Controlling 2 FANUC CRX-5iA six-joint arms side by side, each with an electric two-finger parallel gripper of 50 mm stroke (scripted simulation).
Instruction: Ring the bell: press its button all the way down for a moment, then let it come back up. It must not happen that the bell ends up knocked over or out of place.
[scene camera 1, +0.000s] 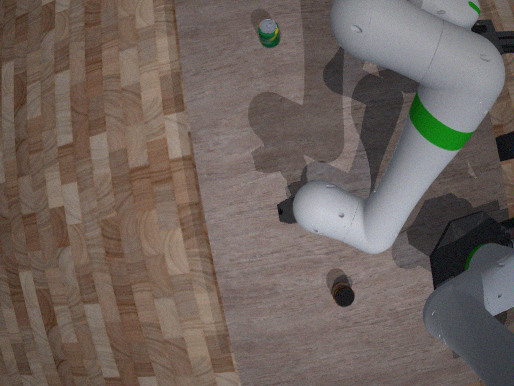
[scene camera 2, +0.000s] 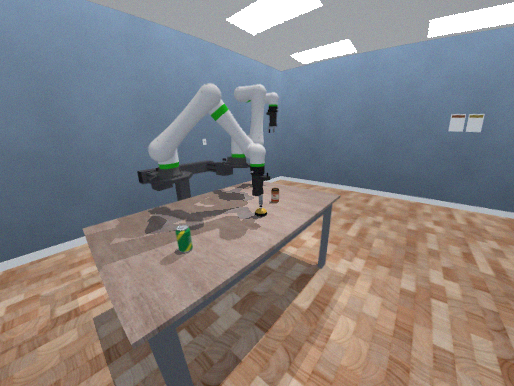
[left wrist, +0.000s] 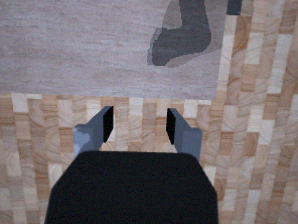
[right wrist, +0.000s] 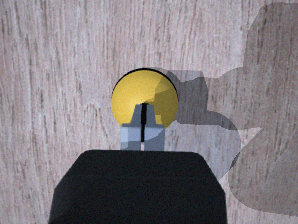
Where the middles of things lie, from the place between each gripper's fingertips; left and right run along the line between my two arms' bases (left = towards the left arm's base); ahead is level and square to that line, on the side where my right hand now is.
My right gripper is now 5 cm above the bell (right wrist: 144, 85).
The bell is 450 mm ahead of my left hand, 710 mm to the right of it and 530 mm below it.
